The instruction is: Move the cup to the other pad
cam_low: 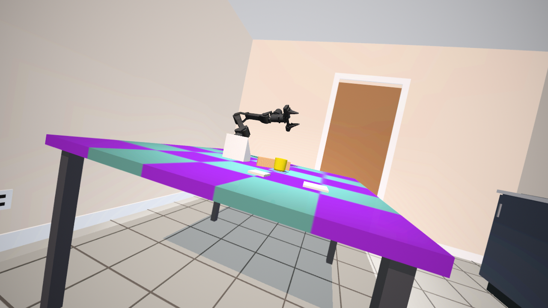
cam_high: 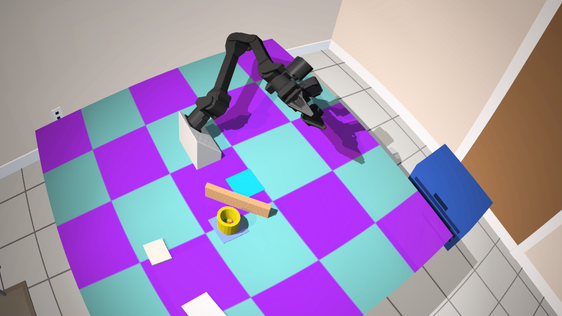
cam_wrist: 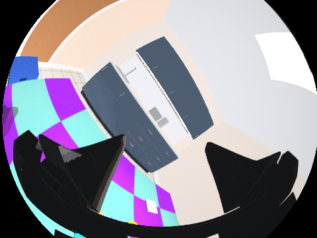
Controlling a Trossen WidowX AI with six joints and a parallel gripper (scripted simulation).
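The yellow cup lies 320 mm below my gripper tip, 260 mm to the right of it and 30 mm ahead of it. The rest, counted from my gripper tip: cyan pad (370 mm below, 130 mm to the right, 100 mm behind); wooden bar (340 mm below, 190 mm to the right, 40 mm behind); purple marble (340 mm below, 240 mm to the right, 30 mm ahead).
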